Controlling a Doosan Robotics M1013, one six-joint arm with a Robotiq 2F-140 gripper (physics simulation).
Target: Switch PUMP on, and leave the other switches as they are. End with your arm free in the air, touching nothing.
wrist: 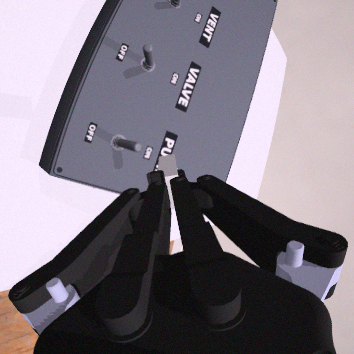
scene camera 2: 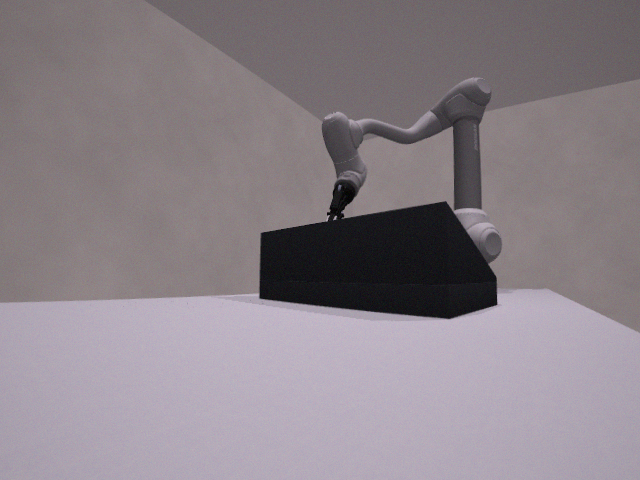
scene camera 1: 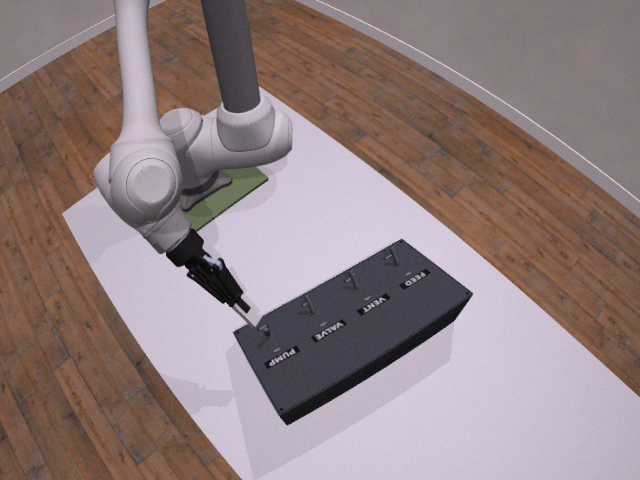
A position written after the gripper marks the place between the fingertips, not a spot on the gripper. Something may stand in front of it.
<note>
In view: the gripper (scene camera 1: 256, 321).
The gripper shows as well in the wrist view (wrist: 168, 167).
</note>
